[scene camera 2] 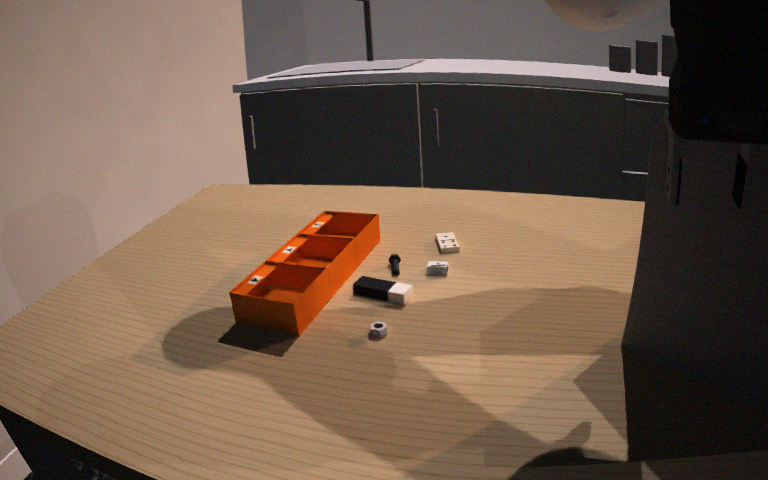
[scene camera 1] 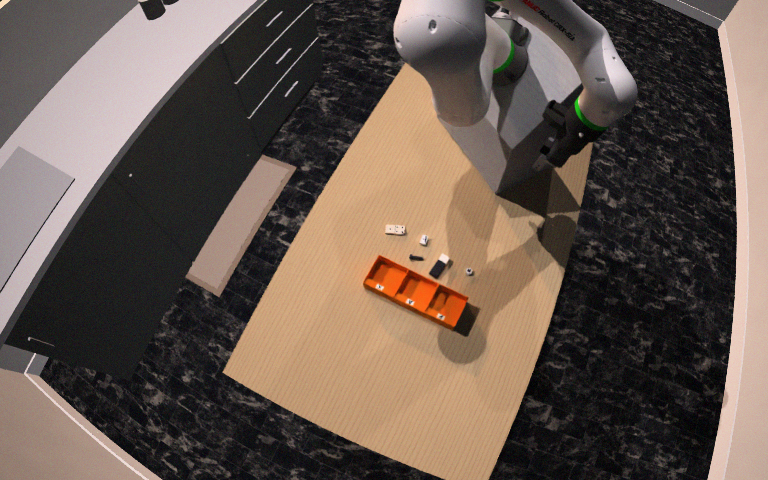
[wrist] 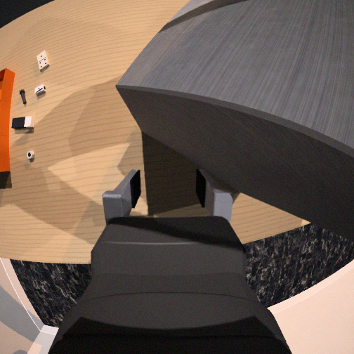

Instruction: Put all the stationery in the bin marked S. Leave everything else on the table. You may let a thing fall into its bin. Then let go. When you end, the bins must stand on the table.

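Seen in the pictures: gripper, between the fingertips: (scene camera 2: 705,200) (scene camera 1: 539,160); arm's base, origin of its link: (scene camera 1: 502,60).
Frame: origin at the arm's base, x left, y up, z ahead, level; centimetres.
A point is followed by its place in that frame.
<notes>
A black-and-white eraser (scene camera 1: 439,266) {x -1.0, y -31.2, z 48.5 cm} (scene camera 2: 382,289) {x 0.0, y -31.2, z 47.9 cm} (wrist: 23,122) lies flat beside the orange three-part bin block (scene camera 1: 424,310) {x -0.9, y -28.9, z 61.6 cm} (scene camera 2: 343,270) {x -3.6, y -30.9, z 53.4 cm} (wrist: 4,120). A small whitish-silver piece, seemingly a pencil sharpener (scene camera 1: 423,240) {x -7.2, y -31.3, z 42.8 cm} (scene camera 2: 437,268) {x -6.5, y -31.6, z 42.4 cm} (wrist: 40,89), lies farther from the bins. The bins stand on the table (scene camera 1: 317,339) {x -23.5, y -32.5, z 77.0 cm} (scene camera 2: 141,271) {x -2.6, y -32.5, z 85.5 cm}; each has a small label, whose letter I cannot read surely. My gripper (scene camera 1: 542,157) {x 16.2, y -13.8, z 18.7 cm} (scene camera 2: 707,189) {x 16.2, y -13.8, z 18.7 cm} (wrist: 167,180) is open and empty, in the air near the pedestal, well away from the objects.
A white domino (scene camera 1: 395,229) {x -15.3, y -31.7, z 42.1 cm} (scene camera 2: 447,242) {x -14.6, y -31.8, z 42.0 cm} (wrist: 43,60), a black bolt (scene camera 1: 416,258) {x -7.4, y -31.7, z 48.2 cm} (scene camera 2: 394,264) {x -7.2, y -31.6, z 47.9 cm} (wrist: 23,96) and a silver nut (scene camera 1: 468,271) {x 6.6, y -31.7, z 47.1 cm} (scene camera 2: 378,329) {x 7.4, y -31.6, z 46.8 cm} (wrist: 30,155) lie near the bins. The grey robot pedestal (scene camera 2: 679,283) {x 11.6, y -23.4, z 17.6 cm} (wrist: 240,90) stands close beside the gripper.
</notes>
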